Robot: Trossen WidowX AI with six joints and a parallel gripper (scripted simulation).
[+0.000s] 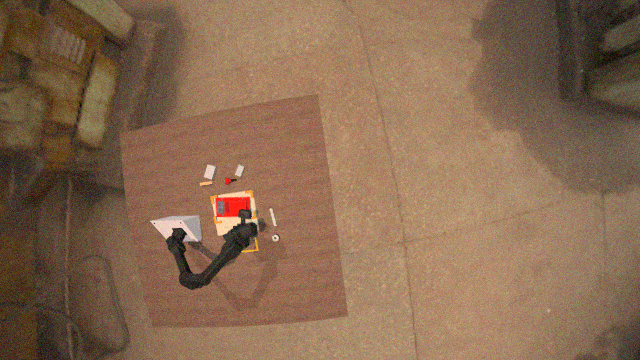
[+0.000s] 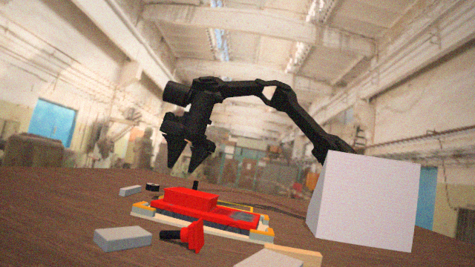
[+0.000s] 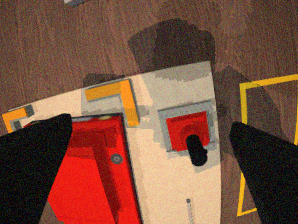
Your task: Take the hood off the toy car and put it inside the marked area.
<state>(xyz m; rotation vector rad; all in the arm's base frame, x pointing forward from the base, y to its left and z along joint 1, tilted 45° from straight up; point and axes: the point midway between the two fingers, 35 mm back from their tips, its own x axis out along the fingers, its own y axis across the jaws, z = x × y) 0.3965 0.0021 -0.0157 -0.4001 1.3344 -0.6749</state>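
Now: gripper tip 7 cm past the hood, 9 cm to the right of it and 4 cm above it. The rest, counted from my gripper tip: black wheel (11 cm ahead, 10 cm to the right, 7 cm below); tan bar (26 cm behind, 23 cm to the left, 7 cm below).
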